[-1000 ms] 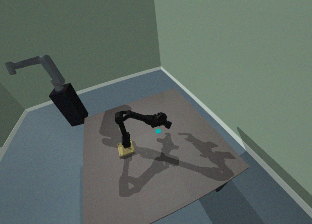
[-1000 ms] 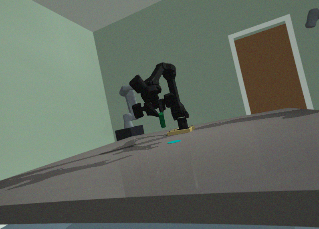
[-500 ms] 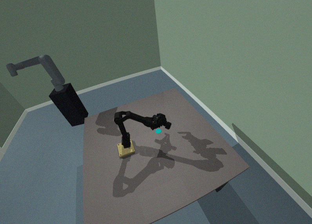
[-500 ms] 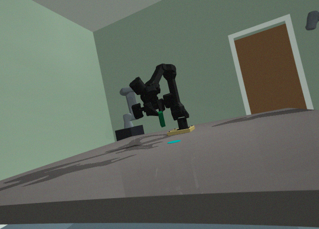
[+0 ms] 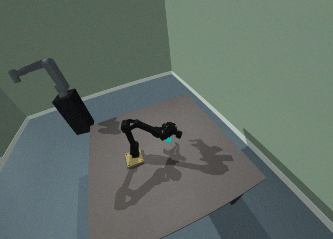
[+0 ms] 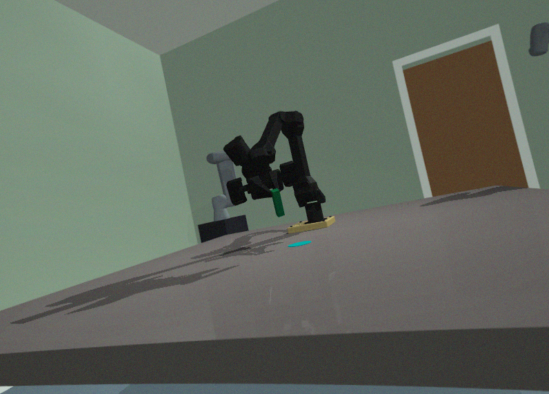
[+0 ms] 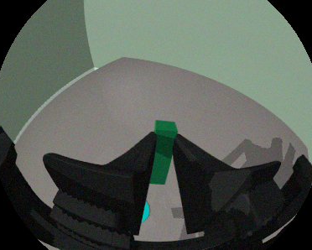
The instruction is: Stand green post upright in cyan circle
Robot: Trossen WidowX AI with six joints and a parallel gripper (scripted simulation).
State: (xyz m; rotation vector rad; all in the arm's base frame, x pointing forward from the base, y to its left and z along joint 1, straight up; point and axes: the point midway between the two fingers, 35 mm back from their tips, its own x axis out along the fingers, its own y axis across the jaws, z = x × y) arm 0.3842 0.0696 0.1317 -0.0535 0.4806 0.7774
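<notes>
My gripper tip is now 8 cm past the cyan circle, 1 cm to the left of it and 13 cm above it. Also, from my gripper tip: green post 1 cm behind, 2 cm below.
</notes>
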